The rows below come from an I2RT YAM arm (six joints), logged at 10 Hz.
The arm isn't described. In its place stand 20 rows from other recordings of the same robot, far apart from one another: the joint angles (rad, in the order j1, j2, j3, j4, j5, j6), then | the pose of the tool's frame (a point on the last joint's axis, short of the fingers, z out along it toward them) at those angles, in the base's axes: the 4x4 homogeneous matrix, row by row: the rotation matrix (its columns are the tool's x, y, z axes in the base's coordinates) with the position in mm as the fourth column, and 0 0 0 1 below.
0.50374, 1.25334, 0.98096, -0.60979, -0.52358, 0.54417 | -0.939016 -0.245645 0.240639 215.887; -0.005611 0.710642 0.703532 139.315; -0.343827 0.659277 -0.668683 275.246; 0 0 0 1
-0.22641, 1.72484, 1.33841, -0.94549, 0.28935, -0.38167 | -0.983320 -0.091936 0.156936 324.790; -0.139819 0.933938 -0.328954 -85.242; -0.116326 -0.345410 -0.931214 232.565; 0 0 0 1
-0.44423, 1.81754, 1.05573, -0.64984, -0.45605, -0.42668 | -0.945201 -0.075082 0.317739 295.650; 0.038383 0.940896 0.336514 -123.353; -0.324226 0.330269 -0.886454 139.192; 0 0 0 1
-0.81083, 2.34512, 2.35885, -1.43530, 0.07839, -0.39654 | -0.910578 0.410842 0.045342 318.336; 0.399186 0.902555 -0.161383 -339.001; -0.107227 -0.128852 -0.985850 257.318; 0 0 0 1
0.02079, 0.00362, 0.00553, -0.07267, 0.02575, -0.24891 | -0.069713 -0.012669 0.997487 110.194; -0.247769 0.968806 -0.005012 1.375; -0.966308 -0.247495 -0.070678 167.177; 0 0 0 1
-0.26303, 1.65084, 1.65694, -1.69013, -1.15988, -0.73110 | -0.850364 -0.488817 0.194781 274.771; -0.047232 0.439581 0.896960 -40.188; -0.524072 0.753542 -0.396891 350.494; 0 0 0 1
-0.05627, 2.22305, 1.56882, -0.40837, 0.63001, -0.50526 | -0.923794 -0.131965 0.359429 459.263; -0.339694 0.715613 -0.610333 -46.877; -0.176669 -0.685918 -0.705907 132.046; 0 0 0 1
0.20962, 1.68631, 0.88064, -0.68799, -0.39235, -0.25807 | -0.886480 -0.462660 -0.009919 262.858; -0.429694 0.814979 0.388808 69.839; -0.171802 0.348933 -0.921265 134.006; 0 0 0 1
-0.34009, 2.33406, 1.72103, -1.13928, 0.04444, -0.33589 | -0.982769 0.001856 -0.184830 393.182; -0.001549 0.999832 0.018276 -140.800; 0.184833 0.018247 -0.982600 104.613; 0 0 0 1
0.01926, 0.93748, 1.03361, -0.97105, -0.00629, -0.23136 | -0.741564 -0.198624 0.640806 172.091; -0.243624 0.969691 0.018635 3.539; -0.625084 -0.142297 -0.767477 325.426; 0 0 0 1
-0.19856, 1.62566, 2.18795, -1.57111, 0.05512, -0.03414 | -0.836799 0.197290 0.510729 262.485; 0.133609 0.978203 -0.158961 -54.815; -0.530958 -0.064780 -0.844919 465.783; 0 0 0 1
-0.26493, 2.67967, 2.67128, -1.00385, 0.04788, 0.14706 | -0.767689 0.402860 0.498354 539.908; 0.359933 0.914493 -0.184799 -148.246; -0.530189 0.037506 -0.847049 196.192; 0 0 0 1
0.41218, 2.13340, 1.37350, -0.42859, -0.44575, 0.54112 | -0.990748 0.001748 0.135702 378.069; 0.074067 0.844835 0.529875 182.053; -0.113719 0.535024 -0.837148 113.077; 0 0 0 1
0.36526, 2.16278, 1.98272, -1.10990, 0.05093, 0.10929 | -0.929557 -0.243614 0.276724 420.459; -0.238856 0.969698 0.051321 158.852; -0.280841 -0.018391 -0.959578 242.469; 0 0 0 1
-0.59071, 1.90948, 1.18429, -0.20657, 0.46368, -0.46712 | -0.919323 0.342381 0.193960 318.356; 0.131538 0.731933 -0.668559 -232.655; -0.370868 -0.589109 -0.717919 159.949; 0 0 0 1
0.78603, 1.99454, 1.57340, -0.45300, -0.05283, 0.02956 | -0.563356 -0.714172 0.415438 314.521; -0.522303 0.697442 0.490688 317.580; -0.640179 0.059448 -0.765922 224.730; 0 0 0 1
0.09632, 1.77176, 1.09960, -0.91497, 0.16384, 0.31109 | -0.977316 0.211784 -0.000353 299.152; 0.208976 0.964088 -0.163902 23.070; -0.034371 -0.160258 -0.986477 157.473; 0 0 0 1
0.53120, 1.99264, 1.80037, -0.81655, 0.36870, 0.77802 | -0.735131 0.293444 0.611125 383.427; 0.327428 0.943035 -0.058950 210.394; -0.593611 0.156764 -0.789336 275.717; 0 0 0 1
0.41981, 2.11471, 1.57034, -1.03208, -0.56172, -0.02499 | -0.904316 -0.364918 -0.221468 354.513; -0.426795 0.763651 0.484441 179.001; -0.007657 0.532609 -0.846327 159.722; 0 0 0 1
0.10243, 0.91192, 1.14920, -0.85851, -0.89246, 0.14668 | -0.674197 -0.601914 0.427970 157.065; 0.022894 0.562161 0.826711 44.010; -0.738196 0.567165 -0.365227 382.077; 0 0 0 1
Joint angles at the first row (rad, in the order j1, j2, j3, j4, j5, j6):
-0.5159 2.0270 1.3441 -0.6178 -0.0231 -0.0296
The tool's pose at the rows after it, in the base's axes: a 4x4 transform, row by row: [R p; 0 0 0 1], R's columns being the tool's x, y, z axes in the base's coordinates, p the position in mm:
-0.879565 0.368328 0.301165 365.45; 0.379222 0.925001 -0.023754 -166.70; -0.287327 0.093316 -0.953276 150.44; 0 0 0 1
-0.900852 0.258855 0.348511 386.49; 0.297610 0.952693 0.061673 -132.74; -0.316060 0.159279 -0.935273 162.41; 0 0 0 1
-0.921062 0.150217 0.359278 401.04; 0.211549 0.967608 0.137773 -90.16; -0.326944 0.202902 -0.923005 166.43; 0 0 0 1
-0.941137 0.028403 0.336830 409.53; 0.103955 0.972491 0.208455 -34.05; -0.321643 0.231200 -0.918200 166.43; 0 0 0 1
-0.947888 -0.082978 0.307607 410.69; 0.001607 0.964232 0.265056 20.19; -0.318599 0.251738 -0.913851 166.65; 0 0 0 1
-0.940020 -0.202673 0.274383 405.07; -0.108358 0.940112 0.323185 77.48; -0.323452 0.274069 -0.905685 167.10; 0 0 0 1
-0.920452 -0.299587 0.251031 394.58; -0.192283 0.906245 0.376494 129.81; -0.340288 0.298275 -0.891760 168.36; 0 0 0 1
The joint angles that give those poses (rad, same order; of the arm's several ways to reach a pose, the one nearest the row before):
-0.4374 2.0293 1.4033 -0.6563 -0.1062 -0.0292
-0.3462 2.0293 1.4487 -0.6731 -0.1772 -0.0261
-0.2401 2.0293 1.4624 -0.6739 -0.2211 -0.0139
-0.1039 2.0296 1.4624 -0.6746 -0.2447 0.0059
0.0269 2.0296 1.4624 -0.6720 -0.2596 0.0280
0.1654 2.0300 1.4624 -0.6598 -0.2771 0.0498
0.2932 2.0300 1.4624 -0.6300 -0.2920 0.0856

